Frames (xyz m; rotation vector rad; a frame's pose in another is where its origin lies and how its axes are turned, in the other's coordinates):
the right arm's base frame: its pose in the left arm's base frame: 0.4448 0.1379 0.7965 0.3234 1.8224 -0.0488
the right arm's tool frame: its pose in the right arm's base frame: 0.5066 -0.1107 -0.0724 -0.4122 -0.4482 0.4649
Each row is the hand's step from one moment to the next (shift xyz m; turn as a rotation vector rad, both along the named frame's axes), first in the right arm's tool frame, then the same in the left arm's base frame.
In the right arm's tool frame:
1: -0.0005 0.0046 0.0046 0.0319 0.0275 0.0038
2: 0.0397 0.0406 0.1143 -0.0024 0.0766 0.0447
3: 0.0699 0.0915 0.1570 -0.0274 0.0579 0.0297
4: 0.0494 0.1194 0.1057 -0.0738 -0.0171 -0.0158
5: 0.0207 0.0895 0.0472 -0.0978 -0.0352 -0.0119
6: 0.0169 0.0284 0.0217 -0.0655 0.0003 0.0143
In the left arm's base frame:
1: 0.0035 0.0035 0.0043 0.0064 0.0409 -0.0085
2: 0.1121 0.0562 0.0239 0.0297 0.0610 0.0572
3: 0.1516 0.1152 0.0407 0.0127 0.0312 0.0620
4: 0.0931 0.1260 0.0578 -0.0293 -0.0568 0.0437
5: 0.0353 0.0849 0.0470 -0.0280 -0.0855 0.0534
6: 0.0200 0.0330 0.0087 -0.0013 -0.0378 0.0554

